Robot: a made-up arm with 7 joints.
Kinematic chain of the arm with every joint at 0, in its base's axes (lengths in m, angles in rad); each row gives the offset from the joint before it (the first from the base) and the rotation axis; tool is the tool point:
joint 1: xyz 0 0 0.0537 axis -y
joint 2: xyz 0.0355 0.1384 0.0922 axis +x
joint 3: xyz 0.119 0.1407 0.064 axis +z
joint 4: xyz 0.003 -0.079 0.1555 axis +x
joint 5: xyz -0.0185 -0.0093 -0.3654 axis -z
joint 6: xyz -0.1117 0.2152 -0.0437 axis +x
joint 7: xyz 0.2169 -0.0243 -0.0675 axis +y
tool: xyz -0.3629 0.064 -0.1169
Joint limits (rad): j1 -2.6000..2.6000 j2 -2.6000..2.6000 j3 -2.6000..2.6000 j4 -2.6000..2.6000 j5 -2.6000..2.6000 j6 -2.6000..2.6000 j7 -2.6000..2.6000
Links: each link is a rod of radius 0.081 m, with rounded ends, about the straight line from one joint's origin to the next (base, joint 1, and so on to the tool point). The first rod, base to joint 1, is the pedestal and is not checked.
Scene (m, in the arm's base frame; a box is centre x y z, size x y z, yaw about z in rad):
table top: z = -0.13
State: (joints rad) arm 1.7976 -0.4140 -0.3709 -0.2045 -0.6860 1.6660 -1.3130
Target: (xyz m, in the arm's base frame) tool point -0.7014 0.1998 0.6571
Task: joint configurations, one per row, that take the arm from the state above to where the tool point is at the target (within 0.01 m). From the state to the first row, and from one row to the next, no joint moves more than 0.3 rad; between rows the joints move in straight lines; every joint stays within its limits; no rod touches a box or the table.
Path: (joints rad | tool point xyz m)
1: 1.8376 -0.2016 -0.6461 0.0817 -0.4593 1.6730 -1.4326 | -0.0078 0.8216 0.4586
2: 1.8776 0.0107 -0.9212 0.3679 -0.2327 1.6799 -1.5522 | -0.4560 0.6376 0.6490
3: 1.9177 0.2231 -1.1964 0.6541 -0.0060 1.6869 -1.6719 | -0.7014 0.1998 0.6571

